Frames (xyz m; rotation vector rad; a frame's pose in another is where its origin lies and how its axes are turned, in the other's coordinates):
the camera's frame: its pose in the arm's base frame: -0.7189 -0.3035 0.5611 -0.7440 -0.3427 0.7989
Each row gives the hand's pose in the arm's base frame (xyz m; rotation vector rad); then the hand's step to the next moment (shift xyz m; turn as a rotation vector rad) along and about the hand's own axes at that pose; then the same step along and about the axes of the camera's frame.
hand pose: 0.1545 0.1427 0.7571 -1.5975 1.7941 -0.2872
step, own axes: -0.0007 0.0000 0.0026 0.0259 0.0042 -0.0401
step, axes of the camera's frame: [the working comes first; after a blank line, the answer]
step, axes of the arm's base frame: 0.0016 0.0014 -0.0016 -0.0281 -0.0347 0.0175

0.0021 0.0010 -0.0014 -0.0445 -0.0140 0.0111
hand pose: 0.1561 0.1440 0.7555 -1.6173 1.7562 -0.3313
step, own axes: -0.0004 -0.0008 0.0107 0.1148 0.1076 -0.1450
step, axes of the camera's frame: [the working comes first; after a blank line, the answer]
step, axes of the arm's base frame: 0.0075 0.0032 -0.0070 -0.1711 -0.1285 -0.0013

0.0073 0.0025 -0.0075 -0.2096 0.0302 0.0310
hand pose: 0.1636 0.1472 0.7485 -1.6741 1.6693 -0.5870
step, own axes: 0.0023 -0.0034 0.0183 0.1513 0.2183 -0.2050
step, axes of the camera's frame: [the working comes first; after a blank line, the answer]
step, axes of the arm's base frame: 0.0159 0.0003 -0.0099 -0.2872 -0.1665 -0.0488

0.0107 -0.0011 -0.0153 -0.3152 0.1070 0.0424
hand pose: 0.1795 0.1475 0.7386 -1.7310 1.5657 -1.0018
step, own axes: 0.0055 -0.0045 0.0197 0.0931 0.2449 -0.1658
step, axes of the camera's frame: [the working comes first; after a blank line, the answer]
step, axes of the arm's base frame: 0.0191 -0.0060 -0.0061 -0.2700 -0.1147 -0.1003

0.0081 -0.0084 -0.0174 -0.2653 0.1590 0.0215
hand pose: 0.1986 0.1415 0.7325 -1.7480 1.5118 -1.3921
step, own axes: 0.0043 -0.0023 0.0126 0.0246 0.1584 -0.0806
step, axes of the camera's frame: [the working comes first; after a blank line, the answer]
step, axes of the arm's base frame: 0.0117 -0.0066 -0.0014 -0.1476 -0.0489 -0.0895

0.0027 -0.0082 -0.0104 -0.1349 0.1181 -0.0061
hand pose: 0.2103 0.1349 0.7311 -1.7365 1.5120 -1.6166
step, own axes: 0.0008 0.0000 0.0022 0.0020 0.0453 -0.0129
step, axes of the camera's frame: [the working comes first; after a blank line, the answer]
step, axes of the arm's base frame: 0.0017 -0.0015 -0.0003 -0.0324 -0.0139 -0.0313

0.0000 -0.0014 -0.0018 -0.0321 0.0328 -0.0109
